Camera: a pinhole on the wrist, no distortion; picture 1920 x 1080 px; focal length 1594.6 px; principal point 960.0 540.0 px. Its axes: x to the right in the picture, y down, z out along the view. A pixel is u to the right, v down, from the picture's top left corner.
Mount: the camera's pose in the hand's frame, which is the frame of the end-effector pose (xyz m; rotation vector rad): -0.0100 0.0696 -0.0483 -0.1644 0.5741 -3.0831
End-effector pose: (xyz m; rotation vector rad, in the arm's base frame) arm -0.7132 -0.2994 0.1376 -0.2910 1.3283 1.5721
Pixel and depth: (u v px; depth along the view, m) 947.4 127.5 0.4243
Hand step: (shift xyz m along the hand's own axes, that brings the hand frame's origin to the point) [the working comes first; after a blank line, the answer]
In the camera's frame: -0.0034 -0.1098 0.4243

0.0390 0.0198 0.3844
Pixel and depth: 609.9 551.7 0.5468
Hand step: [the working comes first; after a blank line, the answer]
In the camera's frame: -0.1201 0.0040 0.5468

0.1656 -0.1279 0.4452
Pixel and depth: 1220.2 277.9 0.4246
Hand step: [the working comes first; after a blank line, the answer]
In the camera's frame: 0.0693 -0.0698 0.4246

-0.0339 -0.0191 0.3778
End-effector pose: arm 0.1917 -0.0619 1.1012 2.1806 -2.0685 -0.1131
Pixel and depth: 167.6 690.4 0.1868
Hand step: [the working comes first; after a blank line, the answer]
In the camera's frame: -0.0928 0.0176 0.1868

0.1012 -0.0120 0.1091
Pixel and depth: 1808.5 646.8 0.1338
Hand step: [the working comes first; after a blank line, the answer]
In the camera's frame: 0.0712 0.0090 0.1338

-0.0672 0.0118 0.0799
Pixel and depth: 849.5 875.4 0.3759
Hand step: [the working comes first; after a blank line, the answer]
In the camera's frame: -0.0260 0.0791 0.3759

0.0532 -0.1386 0.2694
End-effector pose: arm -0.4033 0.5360 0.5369 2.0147 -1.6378 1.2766
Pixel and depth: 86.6 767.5 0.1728
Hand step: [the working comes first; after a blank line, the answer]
In the camera's frame: -0.0946 0.0247 0.1728

0.1015 -0.0135 0.0934
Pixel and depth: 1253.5 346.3 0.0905
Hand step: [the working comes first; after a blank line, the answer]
In the camera's frame: 0.0167 -0.0110 0.0905

-0.0170 0.0470 0.0413
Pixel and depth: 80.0 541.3 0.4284
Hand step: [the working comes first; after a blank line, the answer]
In the camera's frame: -0.2364 0.0003 0.4284

0.2692 -0.0797 0.3247
